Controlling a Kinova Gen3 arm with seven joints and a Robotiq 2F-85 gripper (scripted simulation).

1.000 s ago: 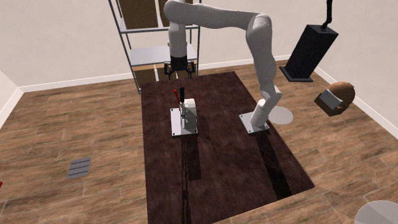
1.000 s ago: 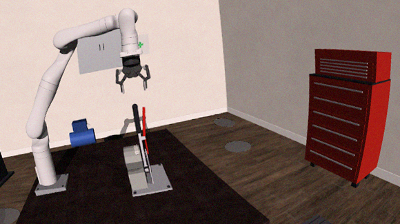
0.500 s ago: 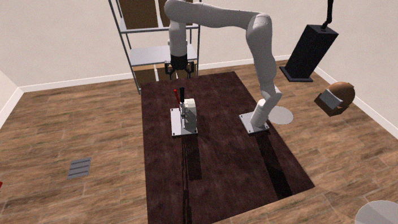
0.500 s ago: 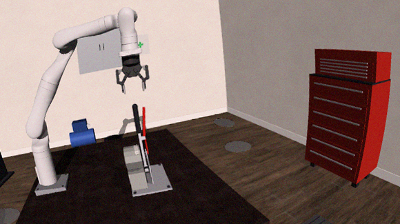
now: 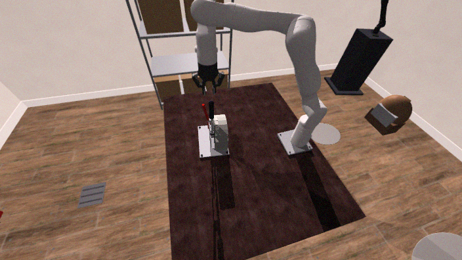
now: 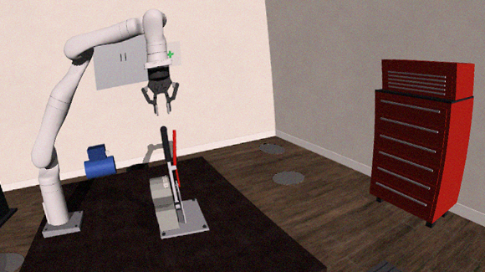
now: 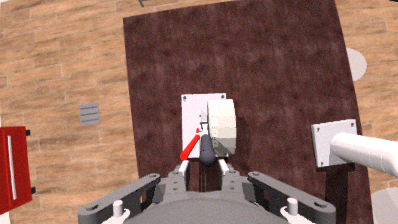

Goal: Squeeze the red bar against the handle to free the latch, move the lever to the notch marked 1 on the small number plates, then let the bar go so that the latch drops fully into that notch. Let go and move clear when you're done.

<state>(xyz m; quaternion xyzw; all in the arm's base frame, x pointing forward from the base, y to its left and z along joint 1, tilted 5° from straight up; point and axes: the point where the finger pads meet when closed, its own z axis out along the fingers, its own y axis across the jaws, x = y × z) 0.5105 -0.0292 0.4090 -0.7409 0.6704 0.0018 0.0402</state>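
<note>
Right now my hand is 2 cm short of the red bar, 1 cm to the left of it and 20 cm above it.
</note>
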